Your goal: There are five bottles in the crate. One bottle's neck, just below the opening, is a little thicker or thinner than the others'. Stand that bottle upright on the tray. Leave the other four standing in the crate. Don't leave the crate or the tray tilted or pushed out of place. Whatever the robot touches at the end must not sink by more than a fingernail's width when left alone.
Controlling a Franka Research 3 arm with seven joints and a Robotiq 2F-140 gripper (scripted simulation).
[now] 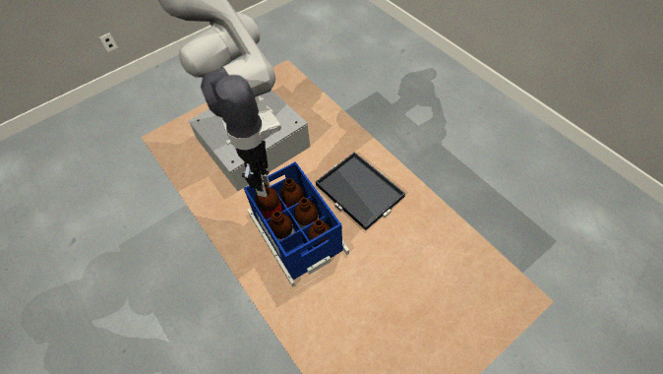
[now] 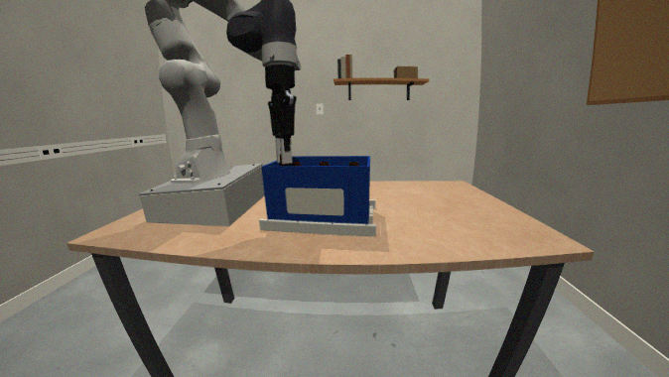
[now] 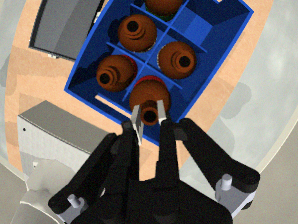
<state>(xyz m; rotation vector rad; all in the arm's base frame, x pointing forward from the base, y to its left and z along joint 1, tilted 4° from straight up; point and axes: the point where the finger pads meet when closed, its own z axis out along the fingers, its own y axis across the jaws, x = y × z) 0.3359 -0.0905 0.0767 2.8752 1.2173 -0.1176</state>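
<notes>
My gripper is now 80 mm above the bottle. Round my hand: blue crate 130 mm below, 90 mm ahead, 40 mm to the left; then dark grey tray 310 mm to the left, 200 mm below, 60 mm ahead.
</notes>
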